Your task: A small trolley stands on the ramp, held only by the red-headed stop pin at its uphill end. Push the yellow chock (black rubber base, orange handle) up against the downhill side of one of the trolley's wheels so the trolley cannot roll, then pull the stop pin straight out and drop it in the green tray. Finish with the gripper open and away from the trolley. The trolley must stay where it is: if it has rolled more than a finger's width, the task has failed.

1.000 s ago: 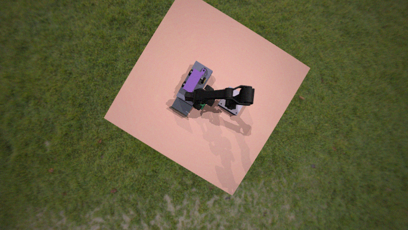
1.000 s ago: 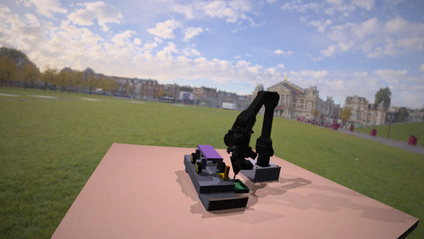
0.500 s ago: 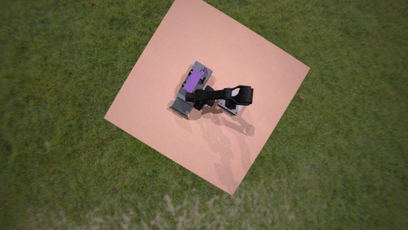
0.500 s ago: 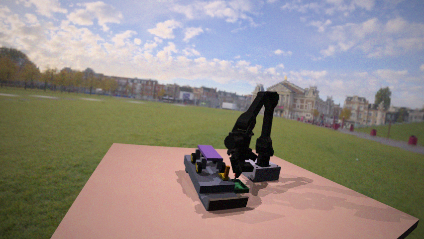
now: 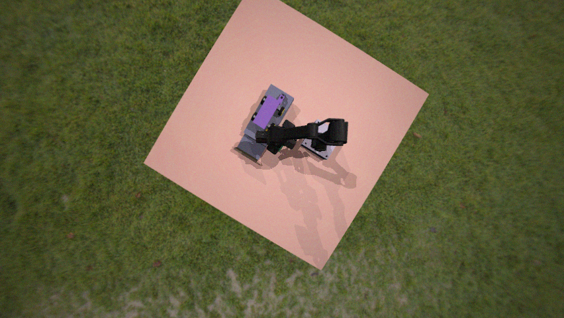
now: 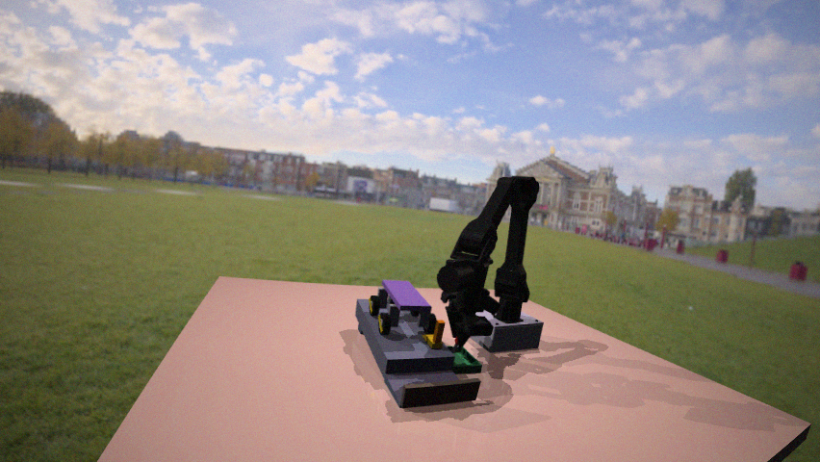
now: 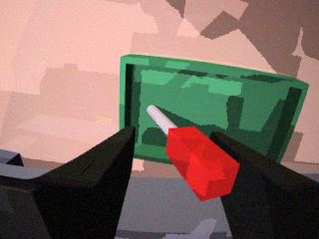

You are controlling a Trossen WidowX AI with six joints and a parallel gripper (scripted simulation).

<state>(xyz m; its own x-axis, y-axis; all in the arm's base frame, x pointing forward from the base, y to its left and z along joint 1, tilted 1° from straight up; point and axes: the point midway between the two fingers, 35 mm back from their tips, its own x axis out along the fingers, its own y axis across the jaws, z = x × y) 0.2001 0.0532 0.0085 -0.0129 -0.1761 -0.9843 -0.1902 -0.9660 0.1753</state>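
Now: the red-headed stop pin right at my gripper tip. Also, from my gripper tip: green tray: 10 mm ahead, 20 mm to the left, 60 mm below; grey ramp: 120 mm ahead, 80 mm to the right; purple-topped trolley: 120 mm ahead, 80 mm to the right, 60 mm above.
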